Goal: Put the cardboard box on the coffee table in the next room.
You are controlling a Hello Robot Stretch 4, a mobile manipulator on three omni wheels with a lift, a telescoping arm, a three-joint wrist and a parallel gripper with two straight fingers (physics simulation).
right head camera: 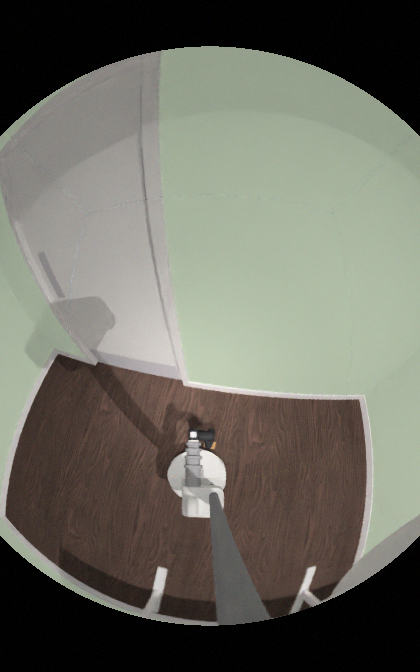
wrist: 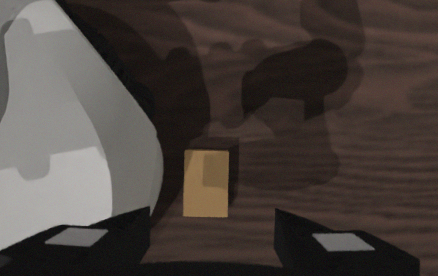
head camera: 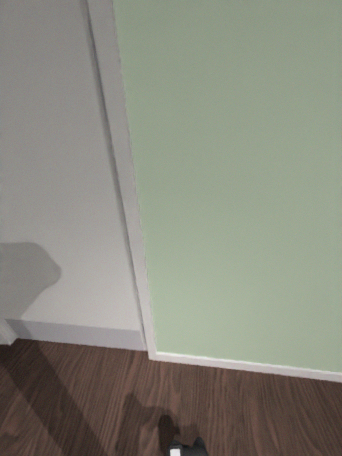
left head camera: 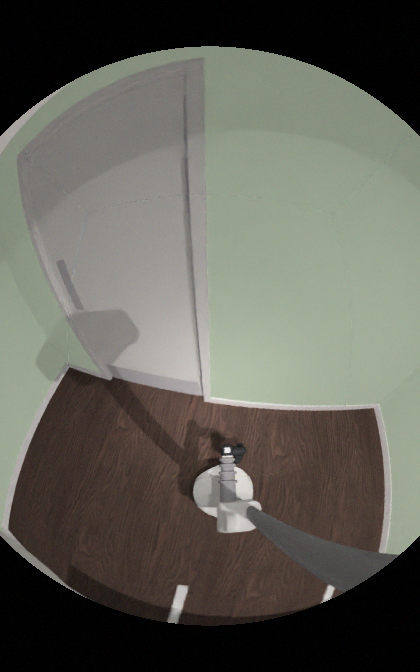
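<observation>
The cardboard box, a small orange-tan block, lies on the dark wood floor. In the wrist view, the box (wrist: 206, 183) is just past the fingertips, between their lines and nearer the left finger, with floor showing around it. My gripper (wrist: 212, 227) is open and empty, pointing down above the floor. In the right head view, part of the box (right head camera: 214, 444) shows beside the dark gripper, which hides the rest. In the left head view, the box is hidden at the dark wrist and gripper. The coffee table does not show in these views.
My white round base (left head camera: 245, 482) (right head camera: 215, 467) (wrist: 135, 150) stands close beside the box. A grey door (head camera: 65, 150) (left head camera: 145, 280) (right head camera: 115, 250) is shut at the left front. A green wall (head camera: 230, 200) (left head camera: 280, 300) (right head camera: 260, 275) stands ahead and right, with a white skirting board.
</observation>
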